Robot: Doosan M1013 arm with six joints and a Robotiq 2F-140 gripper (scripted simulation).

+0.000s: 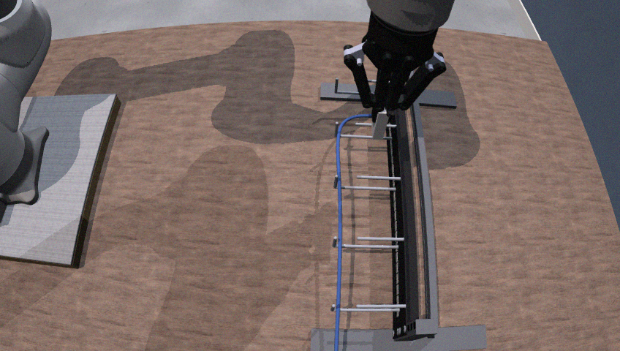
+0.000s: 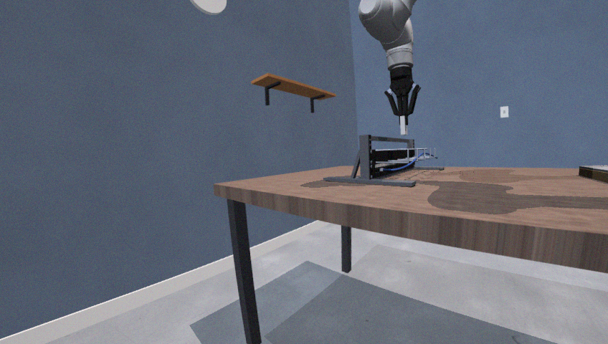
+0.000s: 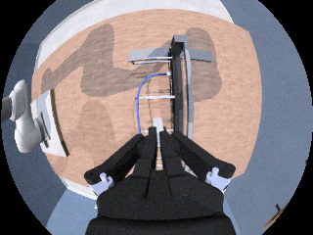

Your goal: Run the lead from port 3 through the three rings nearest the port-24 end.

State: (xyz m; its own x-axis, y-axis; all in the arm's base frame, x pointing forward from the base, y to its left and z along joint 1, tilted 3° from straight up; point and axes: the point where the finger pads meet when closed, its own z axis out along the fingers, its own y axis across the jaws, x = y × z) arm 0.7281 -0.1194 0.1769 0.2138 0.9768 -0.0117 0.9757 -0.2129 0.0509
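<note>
Now: the rack 50 mm ahead of my hand, 60 mm to the right of it and 110 mm below it.
</note>
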